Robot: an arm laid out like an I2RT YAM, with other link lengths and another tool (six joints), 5 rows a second.
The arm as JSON. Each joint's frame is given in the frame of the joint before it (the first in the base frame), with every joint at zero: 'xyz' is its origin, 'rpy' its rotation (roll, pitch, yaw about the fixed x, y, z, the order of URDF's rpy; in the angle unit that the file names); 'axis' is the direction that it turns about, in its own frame. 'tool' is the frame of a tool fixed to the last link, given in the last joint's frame.
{
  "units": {
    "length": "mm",
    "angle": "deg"
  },
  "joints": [
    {
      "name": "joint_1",
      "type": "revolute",
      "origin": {
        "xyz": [
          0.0,
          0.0,
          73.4
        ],
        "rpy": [
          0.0,
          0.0,
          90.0
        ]
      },
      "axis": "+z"
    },
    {
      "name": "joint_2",
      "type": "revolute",
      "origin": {
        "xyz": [
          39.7,
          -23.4,
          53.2
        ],
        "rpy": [
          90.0,
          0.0,
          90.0
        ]
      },
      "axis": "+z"
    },
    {
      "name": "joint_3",
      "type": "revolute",
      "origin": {
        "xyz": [
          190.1,
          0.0,
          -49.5
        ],
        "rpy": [
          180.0,
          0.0,
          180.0
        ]
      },
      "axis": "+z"
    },
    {
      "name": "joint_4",
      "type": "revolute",
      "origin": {
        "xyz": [
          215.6,
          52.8,
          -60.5
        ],
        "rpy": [
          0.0,
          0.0,
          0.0
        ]
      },
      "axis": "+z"
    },
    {
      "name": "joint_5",
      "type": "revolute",
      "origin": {
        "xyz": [
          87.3,
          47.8,
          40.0
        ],
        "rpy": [
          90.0,
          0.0,
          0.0
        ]
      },
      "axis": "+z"
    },
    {
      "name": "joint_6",
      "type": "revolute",
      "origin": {
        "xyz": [
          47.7,
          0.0,
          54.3
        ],
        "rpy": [
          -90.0,
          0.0,
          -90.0
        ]
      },
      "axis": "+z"
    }
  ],
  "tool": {
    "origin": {
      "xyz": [
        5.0,
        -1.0,
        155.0
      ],
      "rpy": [
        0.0,
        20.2,
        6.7
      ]
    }
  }
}
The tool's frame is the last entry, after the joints.
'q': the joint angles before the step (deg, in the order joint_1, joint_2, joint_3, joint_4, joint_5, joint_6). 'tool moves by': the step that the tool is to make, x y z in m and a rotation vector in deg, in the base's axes. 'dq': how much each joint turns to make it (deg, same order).
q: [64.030 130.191 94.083 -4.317 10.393 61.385]
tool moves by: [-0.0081 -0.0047 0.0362 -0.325 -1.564 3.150]
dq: [0.006 -6.897 -1.525 -4.431 -1.416 -3.252]
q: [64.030 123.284 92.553 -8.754 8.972 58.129]
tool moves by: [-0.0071 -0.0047 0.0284 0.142 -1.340 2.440]
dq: [0.005 -5.349 -1.161 -3.117 -1.176 -2.446]
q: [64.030 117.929 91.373 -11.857 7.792 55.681]
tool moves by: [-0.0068 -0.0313 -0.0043 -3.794 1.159 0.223]
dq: [-1.054 -6.289 -5.915 -4.112 -0.550 -1.337]
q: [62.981 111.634 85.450 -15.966 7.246 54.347]
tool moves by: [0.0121 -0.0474 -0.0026 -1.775 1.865 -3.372]
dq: [-4.300 -8.280 -8.723 -2.007 -1.198 -0.083]
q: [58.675 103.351 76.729 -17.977 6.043 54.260]
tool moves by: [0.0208 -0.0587 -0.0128 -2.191 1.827 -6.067]
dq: [-6.302 -7.318 -9.168 -0.991 -0.353 0.017]
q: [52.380 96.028 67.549 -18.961 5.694 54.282]
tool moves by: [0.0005 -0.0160 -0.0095 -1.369 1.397 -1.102]
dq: [-1.547 -1.187 -2.094 -1.018 -0.478 -0.171]
